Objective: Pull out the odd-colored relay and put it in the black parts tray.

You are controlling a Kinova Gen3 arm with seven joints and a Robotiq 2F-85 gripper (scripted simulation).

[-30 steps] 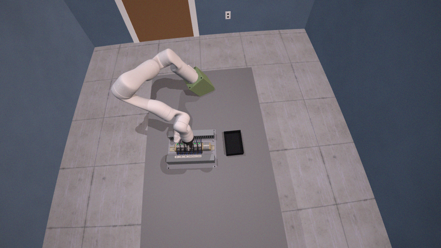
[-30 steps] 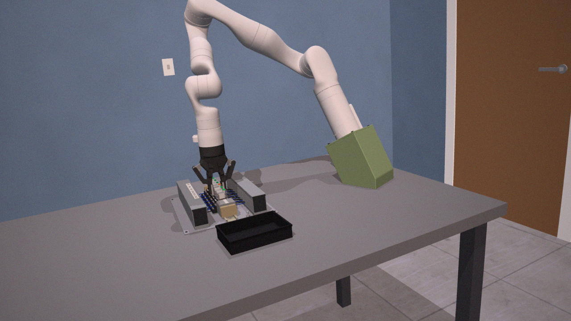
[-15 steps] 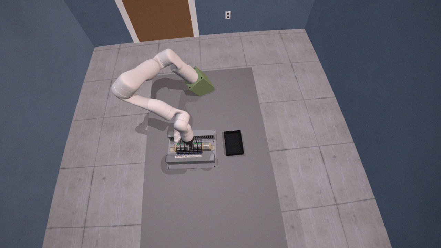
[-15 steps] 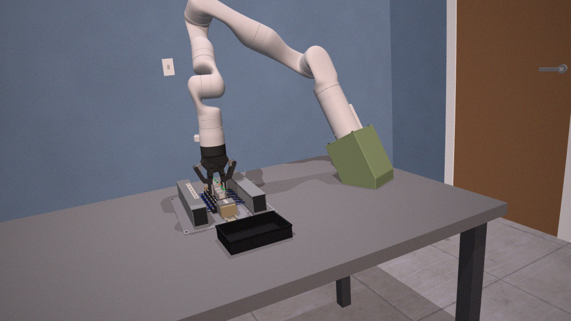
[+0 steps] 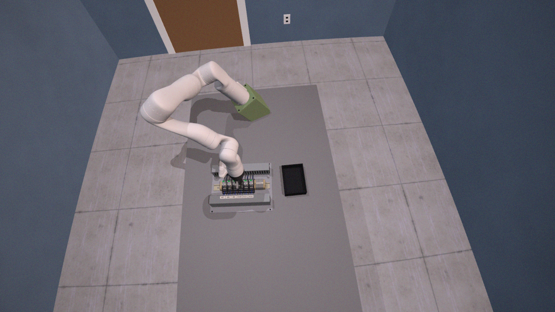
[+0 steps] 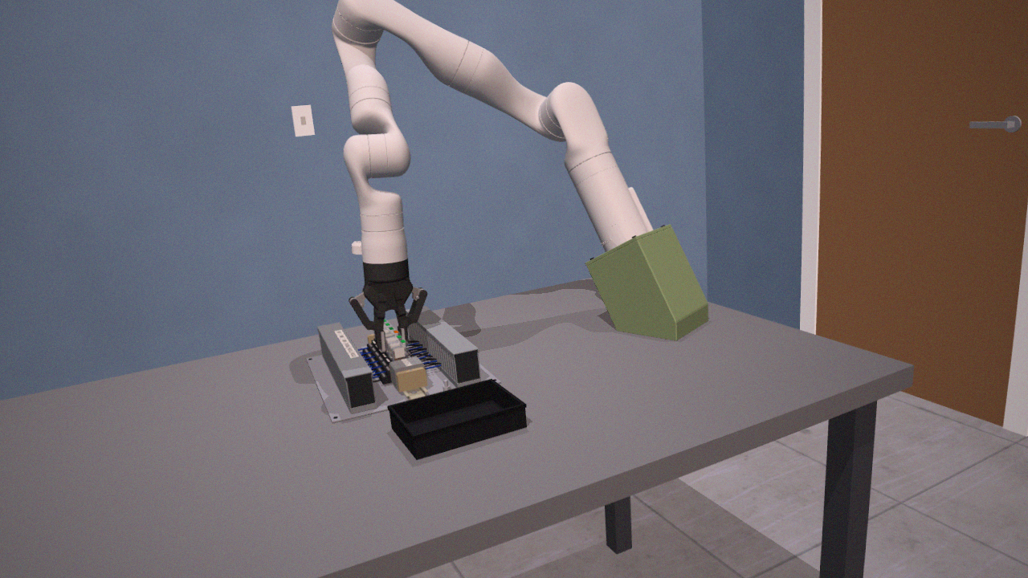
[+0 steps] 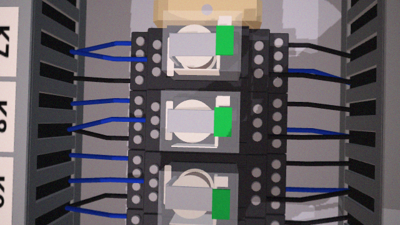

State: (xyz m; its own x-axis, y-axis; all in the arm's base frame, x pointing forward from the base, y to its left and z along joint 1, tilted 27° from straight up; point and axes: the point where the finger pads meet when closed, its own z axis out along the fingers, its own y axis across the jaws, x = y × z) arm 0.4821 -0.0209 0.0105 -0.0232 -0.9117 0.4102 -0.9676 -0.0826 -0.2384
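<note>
My hand is 1 cm above the relay. The rest, counted from my hand: black parts tray 1 cm behind, 28 cm to the left, 4 cm below; relay panel 3 cm below.
</note>
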